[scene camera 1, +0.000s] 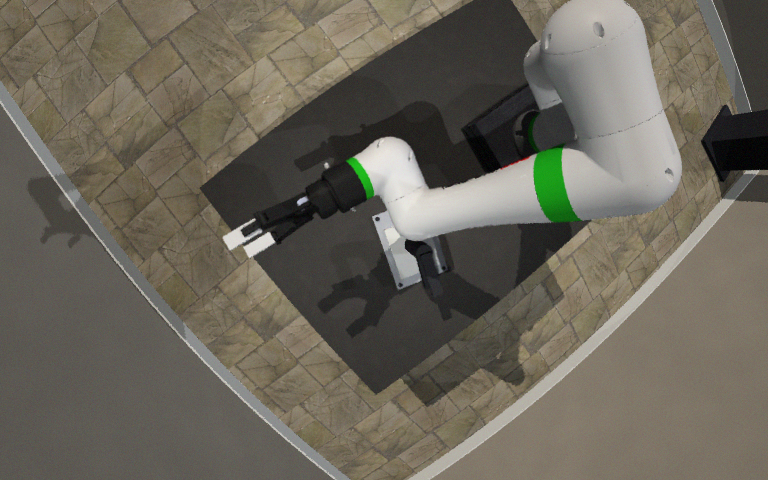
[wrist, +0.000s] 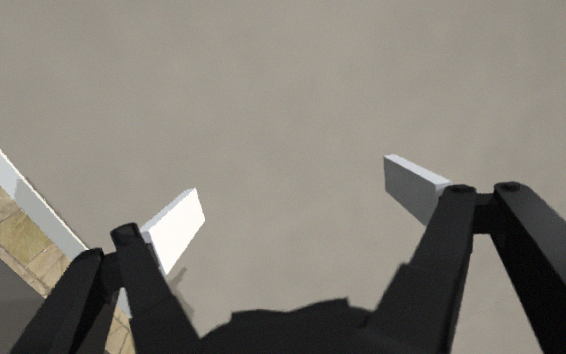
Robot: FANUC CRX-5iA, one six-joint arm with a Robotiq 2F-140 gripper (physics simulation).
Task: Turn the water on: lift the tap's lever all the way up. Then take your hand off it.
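Seen in the pictures: gripper, fingertip midpoint: [scene camera 1: 237, 248] [wrist: 290, 189]; arm's base, link origin: [scene camera 1: 533, 135].
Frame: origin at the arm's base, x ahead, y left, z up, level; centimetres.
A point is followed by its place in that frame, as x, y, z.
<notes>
The tap [scene camera 1: 428, 267] {50.1, 0.2, 4.8} is black and stands on a light grey base plate [scene camera 1: 396, 266] {56.1, -1.8, -10.0} near the middle of the scene view. The arm's wrist hides part of the plate and perhaps part of the tap. From this top view I cannot tell which part is the lever or how far it is lifted. My gripper [scene camera 1: 248, 241] {72.9, -37.9, 21.4} [wrist: 290, 189] {72.9, -37.9, 21.4} is open and empty, with its white fingertips wide apart in the wrist view. It is well to the left of the tap in the scene view and does not touch it. The tap does not show in the wrist view.
The base plate lies on a dark mat [scene camera 1: 373, 362] {84.8, 15.1, -10.7} over stone-patterned flooring [scene camera 1: 215, 121]. A pale border [scene camera 1: 254, 410] [wrist: 47, 215] edges the flooring. The white arm [scene camera 1: 481, 206] {37.5, -12.2, 35.3} reaches across above the mat. A black beam [scene camera 1: 741, 140] stands at the right edge.
</notes>
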